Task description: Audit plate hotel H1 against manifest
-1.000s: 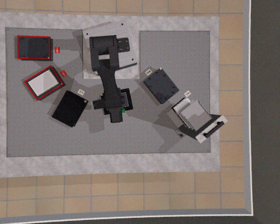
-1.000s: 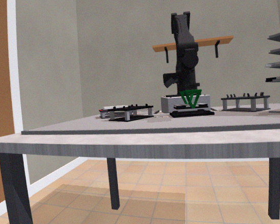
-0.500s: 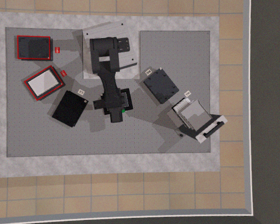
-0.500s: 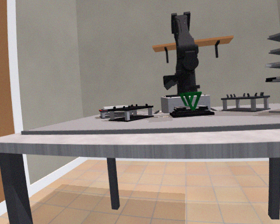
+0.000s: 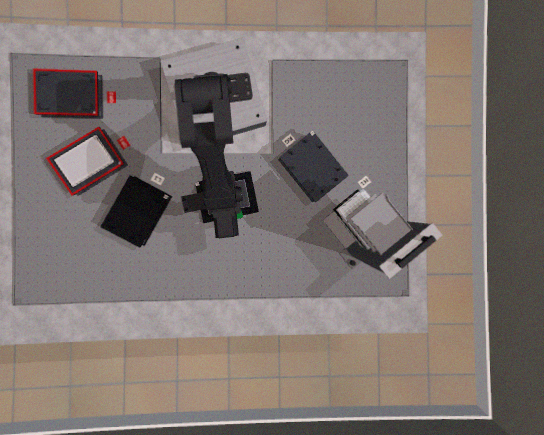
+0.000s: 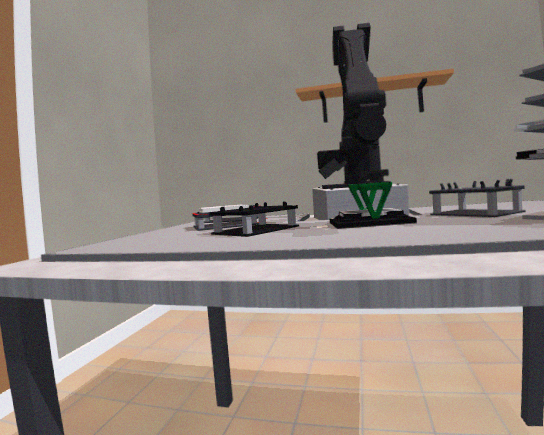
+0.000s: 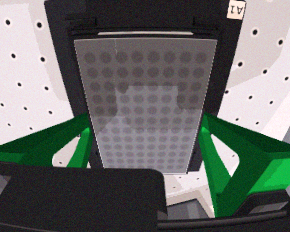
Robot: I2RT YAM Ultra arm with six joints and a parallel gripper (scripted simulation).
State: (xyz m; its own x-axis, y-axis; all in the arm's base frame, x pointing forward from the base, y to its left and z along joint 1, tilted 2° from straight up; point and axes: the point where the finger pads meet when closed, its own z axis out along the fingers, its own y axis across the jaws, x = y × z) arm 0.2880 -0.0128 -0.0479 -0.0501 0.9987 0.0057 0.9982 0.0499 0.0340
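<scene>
Right now the recovery nest N6 is 2 cm below my hand. Round my hand: regrip nest RG: 5 cm behind, 25 cm to the left, 3 cm above; then landing nest L1: 25 cm to the right, 2 cm above; then white plate: 16 cm behind, 37 cm to the right, 2 cm above.
</scene>
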